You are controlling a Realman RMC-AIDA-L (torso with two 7-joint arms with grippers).
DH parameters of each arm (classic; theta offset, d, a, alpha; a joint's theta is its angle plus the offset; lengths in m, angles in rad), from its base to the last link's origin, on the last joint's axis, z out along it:
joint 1: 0 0.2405 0 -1.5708
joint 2: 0 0 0 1.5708
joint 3: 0 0.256 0 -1.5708
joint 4: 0 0 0 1.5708
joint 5: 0 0.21 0 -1.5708
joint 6: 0 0 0 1.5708
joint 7: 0 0.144 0 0
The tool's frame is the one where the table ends.
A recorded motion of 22 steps. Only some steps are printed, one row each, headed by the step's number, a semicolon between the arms.
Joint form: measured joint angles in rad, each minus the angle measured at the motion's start. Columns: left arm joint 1, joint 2, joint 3, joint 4, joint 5, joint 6, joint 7; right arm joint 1, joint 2, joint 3, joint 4, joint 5, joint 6, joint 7.
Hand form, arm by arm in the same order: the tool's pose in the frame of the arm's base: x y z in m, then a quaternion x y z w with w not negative. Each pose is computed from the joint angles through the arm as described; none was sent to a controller.
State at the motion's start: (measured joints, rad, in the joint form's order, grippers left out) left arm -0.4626 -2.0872 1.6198 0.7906 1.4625 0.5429 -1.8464; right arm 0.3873 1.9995 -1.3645 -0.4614 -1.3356 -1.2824 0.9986
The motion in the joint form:
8: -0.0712 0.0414 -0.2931 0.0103 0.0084 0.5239 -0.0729; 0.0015 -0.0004 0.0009 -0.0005 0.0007 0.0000 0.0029
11: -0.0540 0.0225 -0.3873 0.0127 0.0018 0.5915 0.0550; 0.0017 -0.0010 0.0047 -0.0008 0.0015 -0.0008 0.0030
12: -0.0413 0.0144 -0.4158 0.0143 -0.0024 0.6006 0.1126; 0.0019 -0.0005 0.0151 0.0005 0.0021 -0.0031 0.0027
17: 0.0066 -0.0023 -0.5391 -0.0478 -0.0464 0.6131 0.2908; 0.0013 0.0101 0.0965 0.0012 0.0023 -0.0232 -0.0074
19: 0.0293 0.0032 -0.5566 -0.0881 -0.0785 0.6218 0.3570; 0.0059 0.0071 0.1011 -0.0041 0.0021 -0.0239 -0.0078
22: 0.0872 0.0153 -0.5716 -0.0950 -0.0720 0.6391 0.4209; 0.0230 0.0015 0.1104 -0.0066 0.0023 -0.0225 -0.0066
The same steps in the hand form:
8: -0.1912 0.3843 -0.0247 -0.86960 -0.37210 -0.28912 0.14745; 0.2905 0.2977 -0.0463 -0.94502 0.15280 0.23321 0.17087
11: -0.1933 0.3812 -0.0133 -0.87456 -0.32908 -0.31734 0.16169; 0.2905 0.2983 -0.0454 -0.94442 0.15301 0.23430 0.17254
12: -0.1970 0.3798 -0.0099 -0.87534 -0.31247 -0.32434 0.17590; 0.2905 0.2992 -0.0441 -0.94278 0.15451 0.23732 0.17599
17: -0.2296 0.3737 0.0030 -0.85278 -0.30364 -0.35086 0.23971; 0.2883 0.3052 -0.0355 -0.93022 0.15882 0.26228 0.20169
19: -0.2450 0.3671 0.0046 -0.84606 -0.30520 -0.35398 0.25639; 0.2868 0.3081 -0.0330 -0.93033 0.15395 0.26286 0.20417
22: -0.2696 0.3516 0.0099 -0.84751 -0.30160 -0.33696 0.27789; 0.2829 0.3150 -0.0291 -0.93047 0.14592 0.26403 0.20789

